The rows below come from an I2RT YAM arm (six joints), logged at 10 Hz.
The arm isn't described. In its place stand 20 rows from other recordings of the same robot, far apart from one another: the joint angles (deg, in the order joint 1, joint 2, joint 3, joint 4, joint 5, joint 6), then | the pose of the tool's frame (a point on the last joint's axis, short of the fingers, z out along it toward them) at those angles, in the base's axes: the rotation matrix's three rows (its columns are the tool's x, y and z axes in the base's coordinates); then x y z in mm.
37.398, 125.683, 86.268, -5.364, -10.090, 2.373 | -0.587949, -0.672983, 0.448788; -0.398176, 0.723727, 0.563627; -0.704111, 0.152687, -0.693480; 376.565, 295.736, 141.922
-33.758, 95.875, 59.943, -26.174, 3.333, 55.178 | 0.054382, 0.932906, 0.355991; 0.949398, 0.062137, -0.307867; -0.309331, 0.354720, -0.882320; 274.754, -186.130, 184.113
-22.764, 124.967, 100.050, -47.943, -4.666, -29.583 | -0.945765, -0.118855, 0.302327; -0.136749, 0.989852, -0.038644; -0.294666, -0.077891, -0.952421; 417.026, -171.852, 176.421
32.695, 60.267, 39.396, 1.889, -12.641, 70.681 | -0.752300, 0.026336, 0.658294; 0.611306, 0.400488, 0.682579; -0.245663, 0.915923, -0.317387; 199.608, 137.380, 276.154
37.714, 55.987, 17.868, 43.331, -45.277, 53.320 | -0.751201, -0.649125, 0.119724; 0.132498, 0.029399, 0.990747; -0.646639, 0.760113, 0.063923; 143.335, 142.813, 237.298
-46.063, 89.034, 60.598, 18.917, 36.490, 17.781 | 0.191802, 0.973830, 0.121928; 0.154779, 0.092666, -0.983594; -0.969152, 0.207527, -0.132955; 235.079, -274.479, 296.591
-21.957, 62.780, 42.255, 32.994, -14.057, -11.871 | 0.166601, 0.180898, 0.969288; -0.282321, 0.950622, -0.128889; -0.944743, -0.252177, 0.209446; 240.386, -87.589, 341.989
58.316, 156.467, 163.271, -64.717, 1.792, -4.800 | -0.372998, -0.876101, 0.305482; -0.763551, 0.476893, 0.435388; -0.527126, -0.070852, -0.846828; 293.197, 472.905, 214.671
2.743, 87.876, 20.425, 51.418, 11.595, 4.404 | -0.263843, 0.166826, 0.950029; 0.062667, 0.985814, -0.155706; -0.962528, 0.018453, -0.270555; 264.257, 5.498, 143.989
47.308, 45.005, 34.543, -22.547, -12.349, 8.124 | -0.484329, -0.778983, 0.398259; -0.321418, 0.581809, 0.747120; -0.813705, 0.233844, -0.532166; 113.999, 134.803, 255.451
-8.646, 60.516, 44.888, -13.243, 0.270, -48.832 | -0.430461, -0.257701, 0.865039; -0.695972, 0.705014, -0.136302; -0.574739, -0.660716, -0.482834; 235.415, -35.966, 282.174
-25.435, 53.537, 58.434, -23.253, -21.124, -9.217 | -0.295417, 0.044993, 0.954308; -0.024952, 0.998186, -0.054786; -0.955043, -0.039996, -0.293758; 189.592, -75.960, 372.754
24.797, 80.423, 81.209, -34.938, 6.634, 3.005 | -0.526219, -0.302637, 0.794673; -0.185753, 0.952866, 0.239880; -0.829813, -0.021384, -0.557631; 283.807, 126.589, 375.783
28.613, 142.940, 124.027, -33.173, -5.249, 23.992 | -0.846718, -0.199156, 0.493361; -0.000663, 0.927692, 0.373346; -0.532041, 0.315792, -0.785626; 480.523, 265.842, 163.600
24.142, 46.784, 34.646, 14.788, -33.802, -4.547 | 0.109204, -0.840976, 0.529937; -0.023245, 0.530819, 0.847166; -0.993747, -0.104833, 0.038419; 169.693, 97.760, 317.831
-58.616, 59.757, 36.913, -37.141, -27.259, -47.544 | -0.776266, 0.099032, 0.622578; 0.013126, 0.989909, -0.141096; -0.630268, -0.101357, -0.769733; 112.322, -152.819, 210.271
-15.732, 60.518, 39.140, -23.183, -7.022, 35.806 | -0.439351, 0.545377, 0.713816; 0.727013, 0.682617, -0.074067; -0.527658, 0.486412, -0.696405; 211.000, -54.915, 233.166
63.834, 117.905, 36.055, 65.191, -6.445, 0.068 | -0.127531, -0.939119, 0.319049; -0.256891, 0.341974, 0.903914; -0.957989, 0.033316, -0.284863; 147.431, 309.131, 81.430
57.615, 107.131, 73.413, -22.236, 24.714, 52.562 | -0.779342, -0.037742, 0.625461; 0.117913, 0.971518, 0.205548; -0.615404, 0.233942, -0.752695; 223.806, 325.078, 191.584
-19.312, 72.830, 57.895, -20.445, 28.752, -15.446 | -0.702476, 0.490693, 0.515508; -0.001247, 0.723476, -0.690349; -0.711707, -0.485596, -0.507612; 258.612, -108.771, 299.651
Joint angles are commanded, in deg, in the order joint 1, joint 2, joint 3, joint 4, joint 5, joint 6. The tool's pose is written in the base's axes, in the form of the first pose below.
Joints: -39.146 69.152 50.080 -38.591 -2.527 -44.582
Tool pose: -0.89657, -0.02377, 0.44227; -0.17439, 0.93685, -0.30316; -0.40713, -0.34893, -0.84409; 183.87, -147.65, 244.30
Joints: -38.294 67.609 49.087 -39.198 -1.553 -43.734
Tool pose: -0.89984, -0.01932, 0.43579; -0.17001, 0.93556, -0.30956; -0.40173, -0.35264, -0.84514; 180.59, -141.36, 244.01
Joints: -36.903 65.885 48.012 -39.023 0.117 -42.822
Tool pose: -0.90007, -0.01424, 0.43551; -0.17415, 0.92793, -0.32958; -0.39943, -0.37249, -0.83768; 178.75, -134.31, 244.56
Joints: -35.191 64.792 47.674 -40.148 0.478 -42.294
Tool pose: -0.89879, -0.03360, 0.43709; -0.18958, 0.92879, -0.31844; -0.39526, -0.36907, -0.84116; 178.50, -126.24, 245.40
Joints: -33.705 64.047 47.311 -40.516 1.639 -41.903
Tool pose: -0.89981, -0.04487, 0.43396; -0.20228, 0.92423, -0.32385; -0.38655, -0.37919, -0.84071; 178.83, -120.51, 245.62
